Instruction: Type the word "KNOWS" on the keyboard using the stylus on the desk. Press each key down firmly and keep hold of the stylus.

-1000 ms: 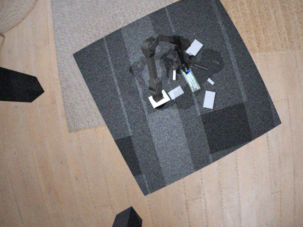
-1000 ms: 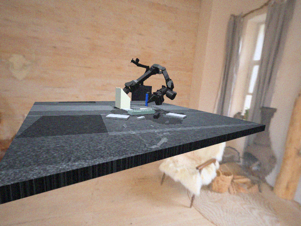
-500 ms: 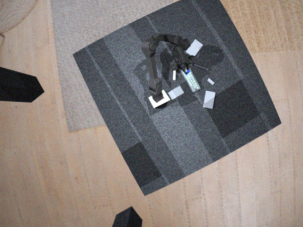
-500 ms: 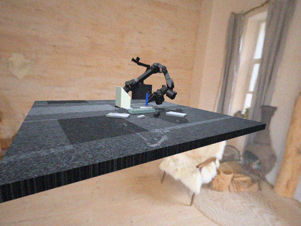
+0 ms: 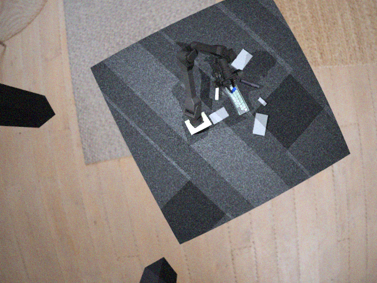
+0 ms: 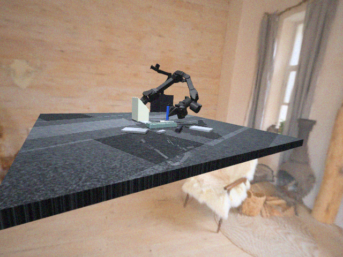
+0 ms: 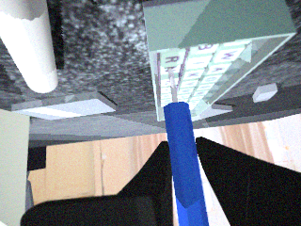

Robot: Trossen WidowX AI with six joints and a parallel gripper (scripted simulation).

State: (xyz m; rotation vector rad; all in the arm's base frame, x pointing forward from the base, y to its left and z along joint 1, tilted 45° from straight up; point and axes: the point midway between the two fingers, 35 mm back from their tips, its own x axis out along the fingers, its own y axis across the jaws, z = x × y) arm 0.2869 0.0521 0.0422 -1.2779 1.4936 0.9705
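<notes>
My gripper tip is 7 cm past the white stick, 5 cm to the right of it and 6 cm above it. Round my gripper tip: thin white tip 5 cm below; then dark cylinder 14 cm ahead, 1 cm to the right, 6 cm below; then blue stylus 1 cm below.
</notes>
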